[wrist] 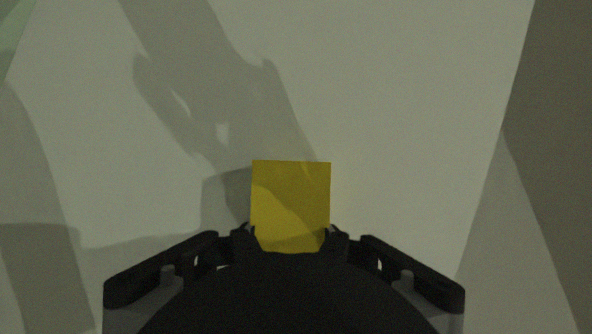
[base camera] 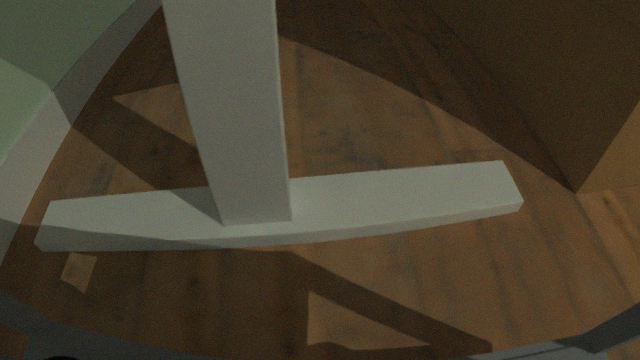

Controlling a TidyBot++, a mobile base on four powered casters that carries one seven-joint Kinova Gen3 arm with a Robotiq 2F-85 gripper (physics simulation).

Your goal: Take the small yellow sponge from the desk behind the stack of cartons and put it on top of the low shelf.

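Places are measured from the arm's base along level axes (x ahead, y left, z up), in centimetres.
Pixels of known places: gripper, fingertip midpoint: [wrist: 289, 228].
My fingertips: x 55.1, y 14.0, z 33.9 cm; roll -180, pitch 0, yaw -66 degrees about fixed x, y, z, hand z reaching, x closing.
Observation:
Behind a point stands the place of what it marks.
The yellow sponge [wrist: 290, 200] {x 57.9, y 15.3, z 36.8 cm} is between the fingers of my gripper [wrist: 289, 228] {x 55.1, y 14.0, z 33.9 cm}, in the lower middle of the wrist view. The gripper is shut on it, with a fingertip against each side. The sponge is over the pale desk top [wrist: 400, 100] {x 72.2, y 8.9, z 32.3 cm}, and its shadow falls to the left; how large a gap lies beneath it is hard to tell. The dark gripper body hides the sponge's near end. The low shelf cannot be made out in either view.
In the base view a pale upright post [base camera: 240, 125] {x 33.1, y 6.3, z -23.1 cm} stands on a long pale foot [base camera: 400, 197] on the wooden floor. A large brown box-like face [base camera: 565, 75] {x 53.7, y -40.4, z -26.1 cm} is at the right. A green and white object [base camera: 25, 110] {x 48.3, y 53.5, z -28.9 cm} is at the left. The desk's right edge shows in the wrist view.

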